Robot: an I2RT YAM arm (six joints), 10 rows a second.
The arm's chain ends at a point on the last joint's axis. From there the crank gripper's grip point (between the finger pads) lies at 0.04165 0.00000 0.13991 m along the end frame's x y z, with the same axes.
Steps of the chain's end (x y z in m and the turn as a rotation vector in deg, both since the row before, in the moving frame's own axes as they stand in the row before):
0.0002 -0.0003 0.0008 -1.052 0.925 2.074
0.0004 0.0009 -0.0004 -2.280 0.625 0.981
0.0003 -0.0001 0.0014 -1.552 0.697 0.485
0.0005 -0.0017 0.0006 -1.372 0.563 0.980
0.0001 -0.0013 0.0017 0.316 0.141 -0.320
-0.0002 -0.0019 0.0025 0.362 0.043 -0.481
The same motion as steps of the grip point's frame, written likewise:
0.0024 0.0038 0.0001 -1.052 0.925 2.074
0.0019 0.0072 -0.0010 -2.280 0.625 0.981
0.0020 0.0040 0.0008 -1.552 0.697 0.485
0.0018 0.0024 0.0001 -1.372 0.563 0.980
0.0004 -0.0023 0.0016 0.316 0.141 -0.320
-0.0001 -0.0031 0.0025 0.362 0.043 -0.481

